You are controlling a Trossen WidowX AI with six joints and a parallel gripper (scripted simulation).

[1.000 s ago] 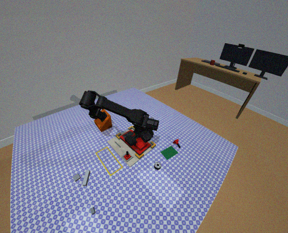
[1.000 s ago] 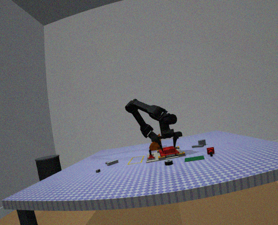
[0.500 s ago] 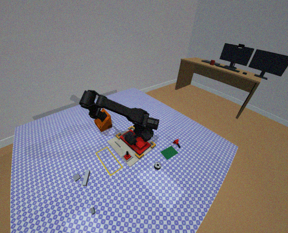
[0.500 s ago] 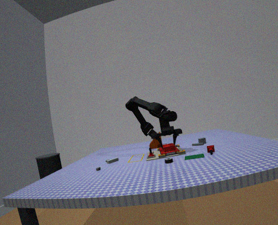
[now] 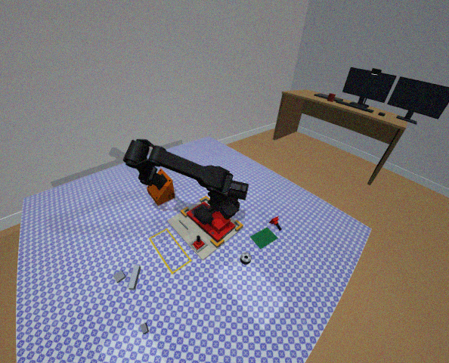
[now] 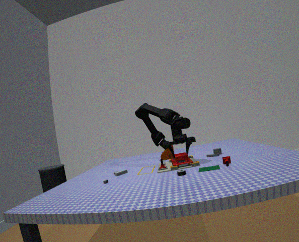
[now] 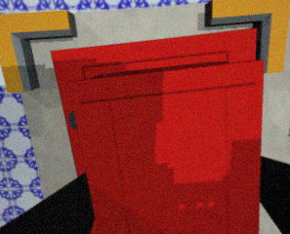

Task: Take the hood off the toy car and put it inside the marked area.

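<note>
Right now my gripper tip is 4 cm past the beige base plate, 2 cm to the left of it and 4 cm above it. Also, from my gripper tip: hood 1 cm above; then black wheel 19 cm ahead, 4 cm below; then green plate 16 cm ahead, 14 cm to the left, 5 cm below.
</note>
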